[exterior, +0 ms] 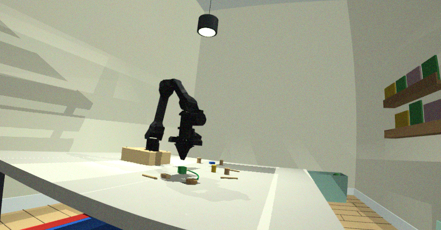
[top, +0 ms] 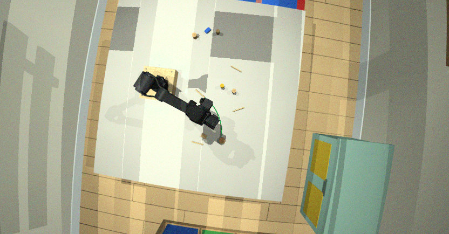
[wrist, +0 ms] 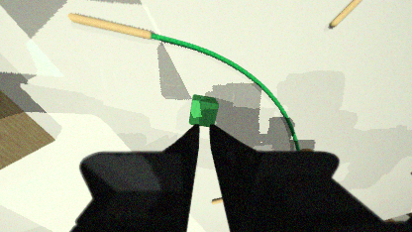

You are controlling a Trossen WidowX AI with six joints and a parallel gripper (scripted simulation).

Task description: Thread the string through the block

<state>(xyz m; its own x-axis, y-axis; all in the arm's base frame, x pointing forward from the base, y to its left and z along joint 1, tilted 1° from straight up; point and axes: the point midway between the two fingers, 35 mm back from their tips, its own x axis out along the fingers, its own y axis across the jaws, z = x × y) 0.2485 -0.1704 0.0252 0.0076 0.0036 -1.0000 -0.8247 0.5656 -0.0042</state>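
Right now my gripper tip is 4 cm above the green block. Also, from my gripper tip: yellow cylinder 17 cm to the left, 11 cm ahead, 4 cm below; wooden block 15 cm to the right, 5 cm below, 1 cm behind; round wooden button 18 cm to the right, 10 cm ahead, 5 cm below.
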